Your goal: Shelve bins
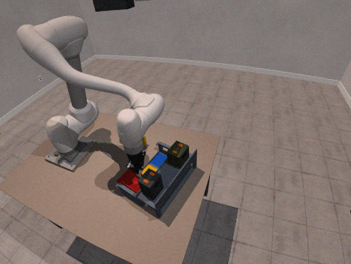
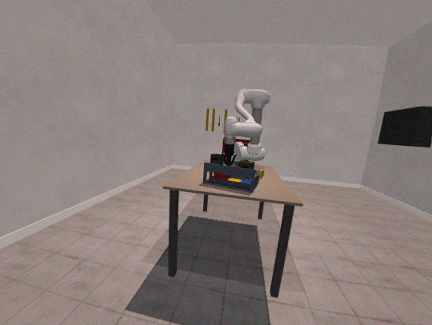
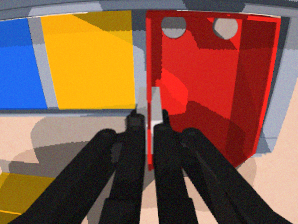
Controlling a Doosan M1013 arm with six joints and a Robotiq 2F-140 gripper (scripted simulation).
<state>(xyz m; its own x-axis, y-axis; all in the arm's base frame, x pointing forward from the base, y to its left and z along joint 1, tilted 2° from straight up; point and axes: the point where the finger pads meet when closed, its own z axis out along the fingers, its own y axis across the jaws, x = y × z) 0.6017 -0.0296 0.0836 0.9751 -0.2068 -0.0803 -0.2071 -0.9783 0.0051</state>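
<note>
Now: the red bin 5 cm to the right of my hand, 4 cm below it and 2 cm behind it. Also, from my hand: yellow bin 26 cm to the left, 21 cm behind, 5 cm below; then grey shelf 16 cm ahead, 3 cm to the left, 1 cm above.
</note>
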